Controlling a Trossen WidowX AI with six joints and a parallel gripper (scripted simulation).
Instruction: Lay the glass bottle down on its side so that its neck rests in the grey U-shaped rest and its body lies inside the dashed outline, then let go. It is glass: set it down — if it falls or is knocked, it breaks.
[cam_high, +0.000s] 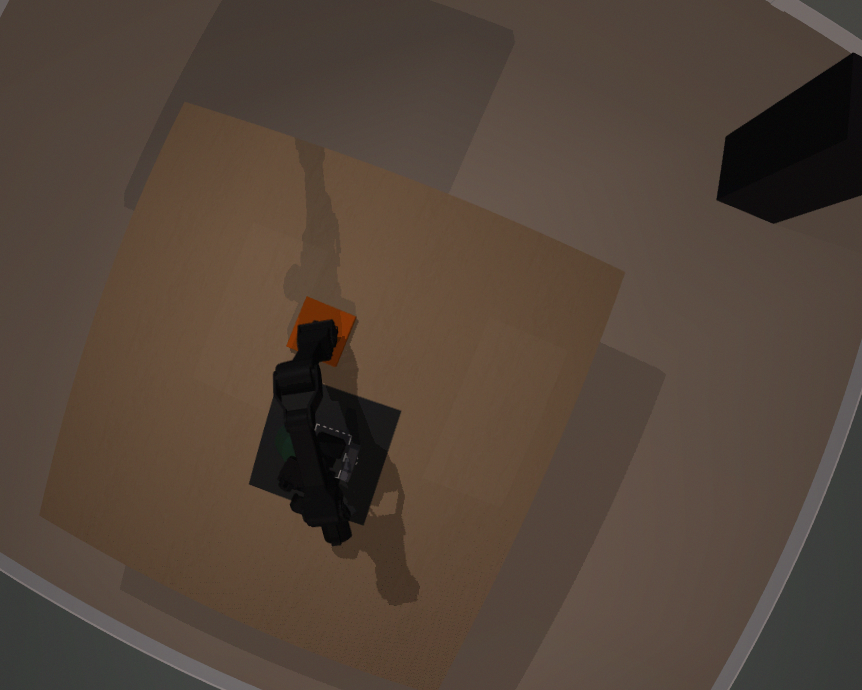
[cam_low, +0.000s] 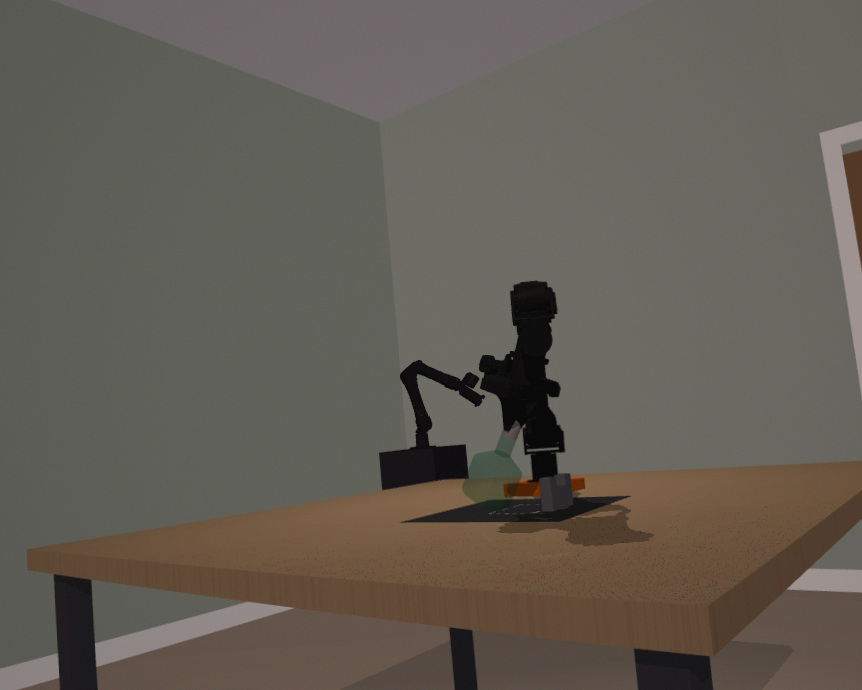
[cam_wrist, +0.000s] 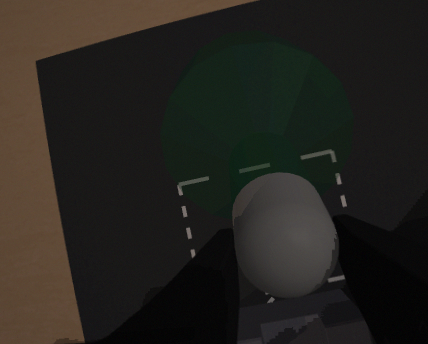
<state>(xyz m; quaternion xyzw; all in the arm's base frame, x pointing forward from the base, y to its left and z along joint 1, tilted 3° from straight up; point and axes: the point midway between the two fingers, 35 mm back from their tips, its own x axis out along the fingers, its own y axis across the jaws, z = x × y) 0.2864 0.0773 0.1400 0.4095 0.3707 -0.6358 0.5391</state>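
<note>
My gripper tip is now 15 cm above the black mat. The rest, counted from my gripper tip: green glass bottle (4 cm below, 2 cm to the right).
</note>
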